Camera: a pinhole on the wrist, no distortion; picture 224 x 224 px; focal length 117.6 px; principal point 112.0 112.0 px. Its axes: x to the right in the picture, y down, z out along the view. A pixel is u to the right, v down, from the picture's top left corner.
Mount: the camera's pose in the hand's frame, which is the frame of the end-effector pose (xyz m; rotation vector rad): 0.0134 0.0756 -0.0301 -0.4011 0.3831 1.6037
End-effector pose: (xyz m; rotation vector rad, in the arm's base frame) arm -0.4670 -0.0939 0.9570 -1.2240 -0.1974 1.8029
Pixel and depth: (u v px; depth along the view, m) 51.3 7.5 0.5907
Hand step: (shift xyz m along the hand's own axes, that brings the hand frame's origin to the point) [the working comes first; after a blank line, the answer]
In the camera's frame: -0.3049 -0.5249 0.5907

0.5400 0.1244 0.6315
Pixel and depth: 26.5 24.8 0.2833
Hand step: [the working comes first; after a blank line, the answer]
In the camera's frame: -0.2060 -0.2101 0.2833

0.2281 0.0437 0.3159
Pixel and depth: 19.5 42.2 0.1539
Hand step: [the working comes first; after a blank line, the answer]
In the camera's frame: -0.1211 -0.0913 0.1539

0.1079 0.0487 0.1623
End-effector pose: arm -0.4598 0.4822 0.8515 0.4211 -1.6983 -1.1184
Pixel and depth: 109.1 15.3 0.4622
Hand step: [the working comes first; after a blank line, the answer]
In the camera's frame: -0.0114 -0.3801 0.4622

0.3806 0.3110 0.3798
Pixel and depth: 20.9 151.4 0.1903
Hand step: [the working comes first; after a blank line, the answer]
In the camera's frame: -0.1474 0.0638 0.1903

-0.0462 0.0322 0.2078
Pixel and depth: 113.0 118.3 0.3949
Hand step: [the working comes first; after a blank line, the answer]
In the camera's frame: 0.0034 0.0212 0.3949

-0.0188 0.2646 0.3158
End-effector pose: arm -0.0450 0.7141 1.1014 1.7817 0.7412 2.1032
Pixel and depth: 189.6 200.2 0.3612
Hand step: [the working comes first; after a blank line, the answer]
In the camera's frame: 0.2383 0.2709 0.3612

-0.2818 0.4377 0.1759
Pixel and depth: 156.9 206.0 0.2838
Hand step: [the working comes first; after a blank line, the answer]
In the camera's frame: 0.1084 0.2268 0.2838

-0.2275 0.2899 0.1693
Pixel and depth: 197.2 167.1 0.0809
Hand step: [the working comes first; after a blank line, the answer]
In the camera's frame: 0.0586 0.0379 0.0809

-0.0303 0.1628 0.0134
